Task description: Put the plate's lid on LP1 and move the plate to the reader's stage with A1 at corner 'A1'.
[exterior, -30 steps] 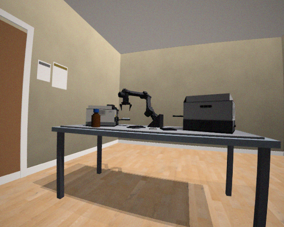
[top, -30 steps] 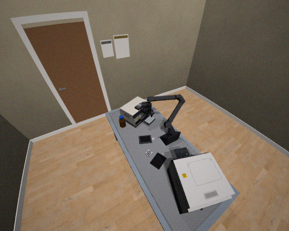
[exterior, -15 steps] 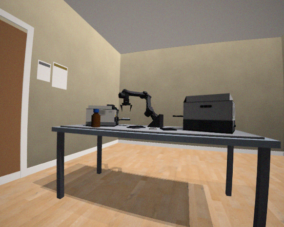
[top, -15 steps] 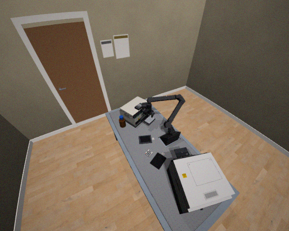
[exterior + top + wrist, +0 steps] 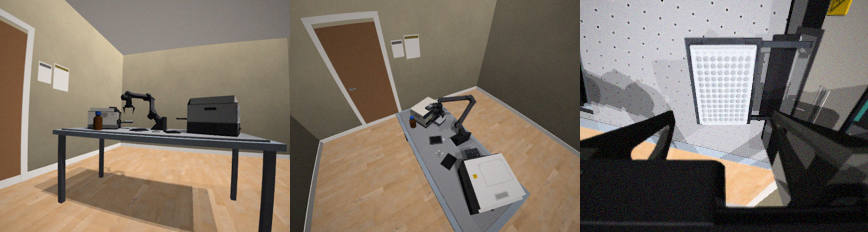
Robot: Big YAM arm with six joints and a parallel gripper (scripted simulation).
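Now: the well plate 100 mm below my hand, 20 mm behind it and 10 mm to the right of it. Also, from my hand: brown capped bottle: 340 mm ahead, 180 mm to the right, 70 mm below; then grey-blue LP1 pad: 200 mm to the left, 190 mm ahead, 180 mm below; then dark see-through lid: 200 mm to the left, 190 mm ahead, 170 mm below.
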